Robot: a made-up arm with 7 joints. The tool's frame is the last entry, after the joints. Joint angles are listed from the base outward.
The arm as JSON. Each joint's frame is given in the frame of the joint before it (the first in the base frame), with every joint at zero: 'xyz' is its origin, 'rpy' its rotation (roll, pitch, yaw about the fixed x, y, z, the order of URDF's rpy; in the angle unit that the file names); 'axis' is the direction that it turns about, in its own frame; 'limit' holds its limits. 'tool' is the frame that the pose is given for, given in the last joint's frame.
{
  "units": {
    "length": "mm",
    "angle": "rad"
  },
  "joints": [
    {
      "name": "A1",
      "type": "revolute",
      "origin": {
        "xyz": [
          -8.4,
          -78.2,
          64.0
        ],
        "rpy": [
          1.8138,
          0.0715,
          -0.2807
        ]
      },
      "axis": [
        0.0,
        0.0,
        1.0
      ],
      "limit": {
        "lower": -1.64,
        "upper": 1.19
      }
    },
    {
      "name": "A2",
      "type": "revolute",
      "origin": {
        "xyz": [
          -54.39,
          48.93,
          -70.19
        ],
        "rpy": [
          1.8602,
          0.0,
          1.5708
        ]
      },
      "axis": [
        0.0,
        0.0,
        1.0
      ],
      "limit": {
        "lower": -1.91,
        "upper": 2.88
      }
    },
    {
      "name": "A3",
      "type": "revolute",
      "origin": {
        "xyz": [
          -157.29,
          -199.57,
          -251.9
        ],
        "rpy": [
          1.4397,
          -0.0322,
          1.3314
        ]
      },
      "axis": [
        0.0,
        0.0,
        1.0
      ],
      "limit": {
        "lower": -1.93,
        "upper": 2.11
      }
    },
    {
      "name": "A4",
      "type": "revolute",
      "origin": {
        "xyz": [
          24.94,
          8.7,
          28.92
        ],
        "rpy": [
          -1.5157,
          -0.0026,
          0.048
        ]
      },
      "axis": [
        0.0,
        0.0,
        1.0
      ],
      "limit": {
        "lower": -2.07,
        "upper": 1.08
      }
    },
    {
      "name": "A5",
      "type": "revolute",
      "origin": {
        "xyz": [
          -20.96,
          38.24,
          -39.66
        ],
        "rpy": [
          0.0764,
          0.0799,
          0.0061
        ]
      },
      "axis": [
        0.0,
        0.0,
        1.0
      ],
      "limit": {
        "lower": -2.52,
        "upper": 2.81
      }
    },
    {
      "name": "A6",
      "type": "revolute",
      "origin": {
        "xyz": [
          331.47,
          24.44,
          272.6
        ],
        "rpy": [
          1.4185,
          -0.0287,
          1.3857
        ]
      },
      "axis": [
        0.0,
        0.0,
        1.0
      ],
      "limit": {
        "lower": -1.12,
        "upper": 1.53
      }
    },
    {
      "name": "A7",
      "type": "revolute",
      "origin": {
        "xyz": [
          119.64,
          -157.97,
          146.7
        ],
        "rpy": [
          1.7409,
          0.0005,
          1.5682
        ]
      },
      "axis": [
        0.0,
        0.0,
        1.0
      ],
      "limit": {
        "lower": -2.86,
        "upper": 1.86
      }
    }
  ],
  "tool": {
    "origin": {
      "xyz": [
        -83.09,
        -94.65,
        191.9
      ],
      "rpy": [
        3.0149,
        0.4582,
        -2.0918
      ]
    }
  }
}
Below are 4 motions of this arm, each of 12 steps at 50 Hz.
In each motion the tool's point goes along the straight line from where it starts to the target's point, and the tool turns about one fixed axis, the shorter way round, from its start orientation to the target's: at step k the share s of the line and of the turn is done. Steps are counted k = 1, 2, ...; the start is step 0. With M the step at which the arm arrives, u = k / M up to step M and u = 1 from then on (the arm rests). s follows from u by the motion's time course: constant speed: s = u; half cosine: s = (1 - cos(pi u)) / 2; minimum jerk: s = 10 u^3 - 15 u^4 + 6 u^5.
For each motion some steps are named. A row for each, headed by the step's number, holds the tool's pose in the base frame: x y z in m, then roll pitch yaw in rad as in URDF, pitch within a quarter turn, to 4 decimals.
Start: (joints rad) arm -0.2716 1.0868 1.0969 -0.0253 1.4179 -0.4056 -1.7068
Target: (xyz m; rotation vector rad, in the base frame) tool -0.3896 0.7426 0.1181 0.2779 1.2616 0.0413
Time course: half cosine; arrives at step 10
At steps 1, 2, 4, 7, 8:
1: -0.4668 0.7517 0.2155 0.9801 1.2112 0.8884
2: -0.4612 0.7510 0.2084 0.9592 1.2119 0.8626
4: -0.4414 0.7487 0.1835 0.8851 1.2128 0.7714
7: -0.4059 0.7445 0.1387 0.7532 1.2086 0.6087
8: -0.3972 0.7435 0.1276 0.7214 1.2064 0.5693

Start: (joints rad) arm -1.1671 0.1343 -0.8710 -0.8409 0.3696 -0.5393 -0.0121
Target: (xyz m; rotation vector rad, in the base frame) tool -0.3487 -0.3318 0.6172 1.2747 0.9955 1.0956
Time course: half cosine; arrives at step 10
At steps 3, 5, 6, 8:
3: -0.2888 -0.3223 0.6610 1.6933 0.0019 1.2524
5: -0.3110 -0.3258 0.6448 1.6267 -0.0121 1.2907
6: -0.3226 -0.3277 0.6363 1.5914 -0.0184 1.3112
8: -0.3415 -0.3307 0.6225 1.5341 -0.0271 1.3448

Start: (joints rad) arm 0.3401 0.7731 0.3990 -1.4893 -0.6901 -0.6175 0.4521
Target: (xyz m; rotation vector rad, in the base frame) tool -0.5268 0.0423 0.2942 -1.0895 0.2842 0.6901
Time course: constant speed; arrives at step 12
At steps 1, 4, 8, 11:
1: -0.4977 -0.0113 0.3533 -0.8104 0.7163 0.7777
4: -0.5056 0.0033 0.3372 -0.8722 0.6794 0.6825
8: -0.5162 0.0228 0.3157 -0.9445 0.6238 0.5645
11: -0.5242 0.0374 0.2996 -0.9915 0.5779 0.4824

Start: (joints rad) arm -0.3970 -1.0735 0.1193 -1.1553 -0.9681 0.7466 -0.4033
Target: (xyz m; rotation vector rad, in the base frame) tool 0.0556 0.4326 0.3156 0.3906 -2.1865 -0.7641
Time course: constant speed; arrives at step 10
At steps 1, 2, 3, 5, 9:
1: 0.0247 0.4618 0.3306 2.2554 -0.6087 -2.4344
2: 0.0281 0.4585 0.3290 2.2559 -0.6086 -2.4410
3: 0.0315 0.4553 0.3273 2.2563 -0.6085 -2.4477
5: 0.0384 0.4488 0.3240 2.2573 -0.6083 -2.4610
9: 0.0522 0.4358 0.3173 2.2591 -0.6078 -2.4875

